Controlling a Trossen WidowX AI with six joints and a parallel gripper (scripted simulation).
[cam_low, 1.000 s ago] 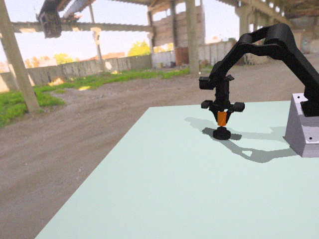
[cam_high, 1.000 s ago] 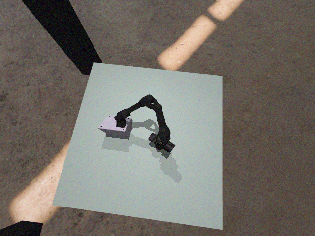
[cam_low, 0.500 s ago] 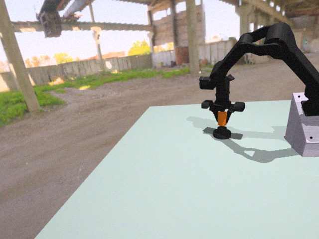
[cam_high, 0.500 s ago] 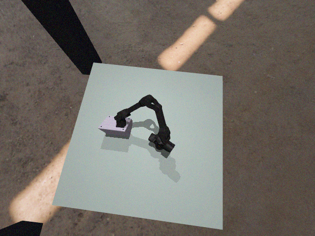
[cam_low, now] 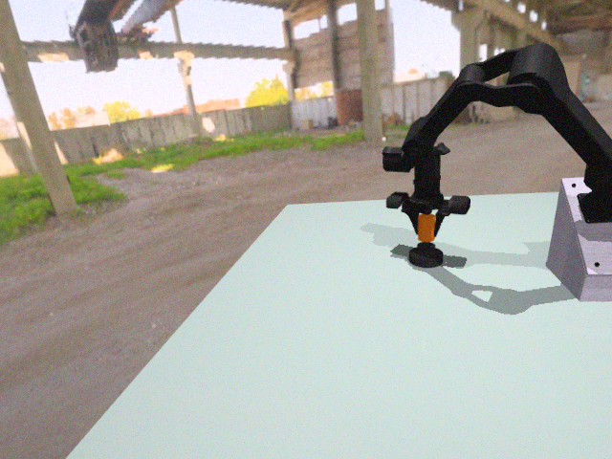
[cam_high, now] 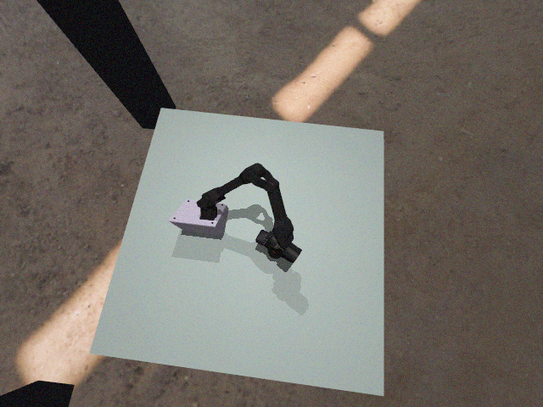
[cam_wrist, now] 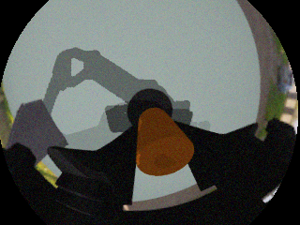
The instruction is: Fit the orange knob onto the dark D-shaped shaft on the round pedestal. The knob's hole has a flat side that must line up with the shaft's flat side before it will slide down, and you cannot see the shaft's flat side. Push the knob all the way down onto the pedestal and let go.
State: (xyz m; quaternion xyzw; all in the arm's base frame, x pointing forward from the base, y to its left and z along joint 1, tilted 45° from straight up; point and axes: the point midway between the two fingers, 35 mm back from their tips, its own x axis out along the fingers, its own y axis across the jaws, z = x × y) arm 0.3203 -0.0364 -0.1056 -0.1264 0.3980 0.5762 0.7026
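Now: the orange knob 2 cm above my gripper tip. Round my gripper tip: dark round pedestal 4 cm below.
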